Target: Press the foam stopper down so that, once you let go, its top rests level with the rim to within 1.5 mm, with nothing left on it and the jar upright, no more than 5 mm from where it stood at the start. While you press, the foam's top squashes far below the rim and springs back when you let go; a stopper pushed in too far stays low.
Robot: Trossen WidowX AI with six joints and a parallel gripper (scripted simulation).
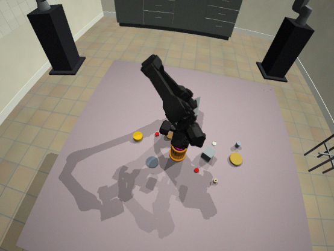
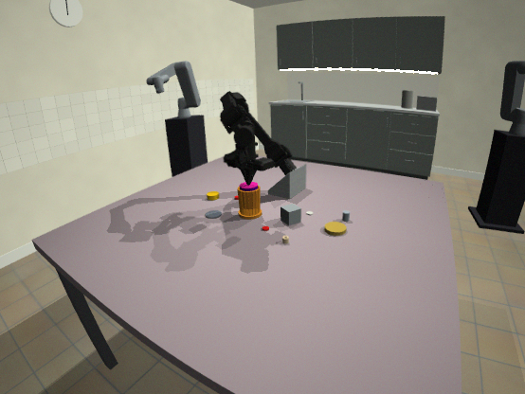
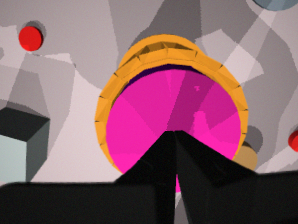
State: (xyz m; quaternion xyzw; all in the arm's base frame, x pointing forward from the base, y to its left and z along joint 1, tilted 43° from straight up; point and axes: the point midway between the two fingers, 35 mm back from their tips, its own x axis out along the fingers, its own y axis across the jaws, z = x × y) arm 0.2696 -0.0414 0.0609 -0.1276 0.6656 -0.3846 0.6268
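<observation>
Right now the magenta foam stopper is 50 mm below my hand. Also, from my hand: grey cube (150 mm to the left, 120 mm below); then red button (80 mm ahead, 100 mm to the left, 140 mm below); then brown disc (100 mm behind, 40 mm to the right, 140 mm below).
</observation>
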